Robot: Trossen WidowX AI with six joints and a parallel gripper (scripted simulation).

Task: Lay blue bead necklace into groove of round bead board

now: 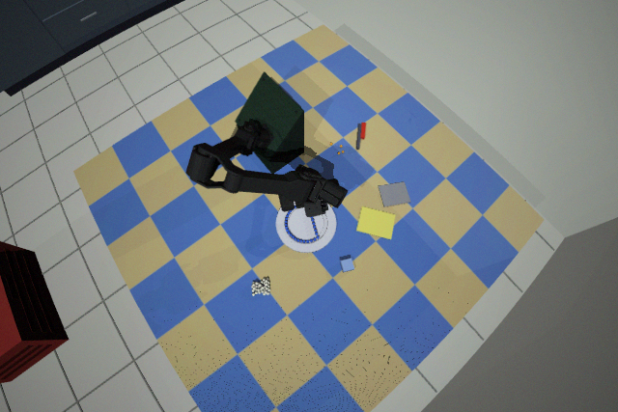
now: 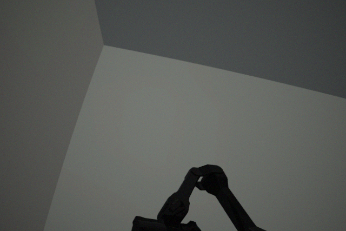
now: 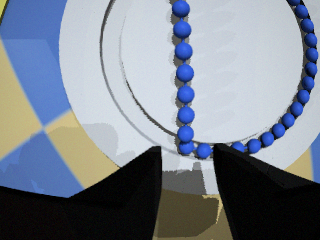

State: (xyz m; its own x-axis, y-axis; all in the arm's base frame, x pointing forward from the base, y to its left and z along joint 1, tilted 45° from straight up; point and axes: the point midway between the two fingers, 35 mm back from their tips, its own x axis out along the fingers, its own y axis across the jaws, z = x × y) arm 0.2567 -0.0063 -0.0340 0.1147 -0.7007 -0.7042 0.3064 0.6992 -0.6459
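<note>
Now: gripper tip 4 cm short of the round white bead board, 4 cm to the left of it and 4 cm above it. Round my gripper tip: small blue cube 23 cm ahead, 4 cm below; then grey square 12 cm ahead, 28 cm to the left, 4 cm below; then yellow pad 16 cm ahead, 16 cm to the left, 4 cm below.
</note>
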